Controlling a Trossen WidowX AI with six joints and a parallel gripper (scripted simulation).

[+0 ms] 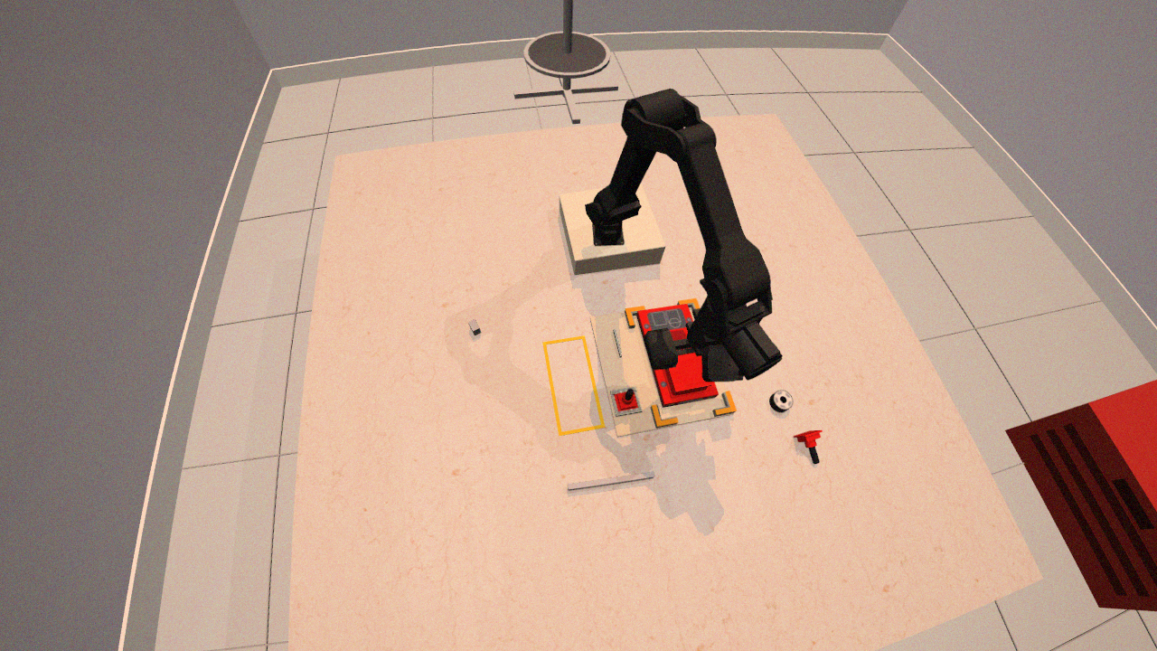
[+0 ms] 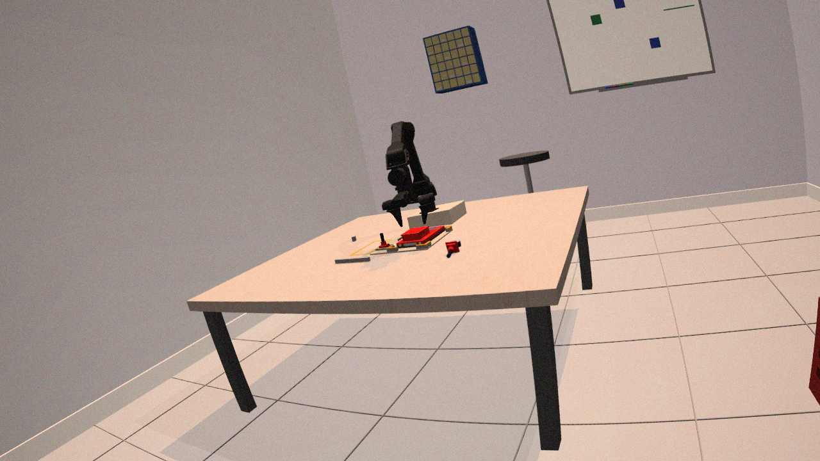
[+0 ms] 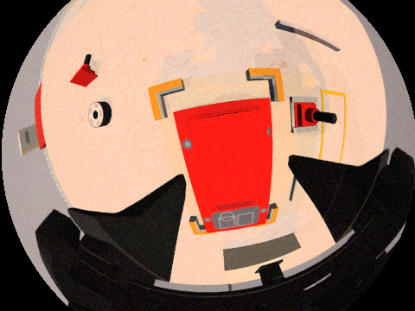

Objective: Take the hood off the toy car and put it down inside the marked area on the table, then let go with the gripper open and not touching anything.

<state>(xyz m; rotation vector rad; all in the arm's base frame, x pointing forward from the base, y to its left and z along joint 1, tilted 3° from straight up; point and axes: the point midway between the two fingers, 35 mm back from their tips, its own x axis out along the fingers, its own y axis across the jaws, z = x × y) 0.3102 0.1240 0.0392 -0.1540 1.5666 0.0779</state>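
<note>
Right now the toy car hood is 30 mm below my gripper tip. From my gripper tip the other things lie so: white wheel (60 mm ahead, 190 mm to the left, 60 mm below); grey bar (190 mm ahead, 150 mm to the right, 60 mm below).
</note>
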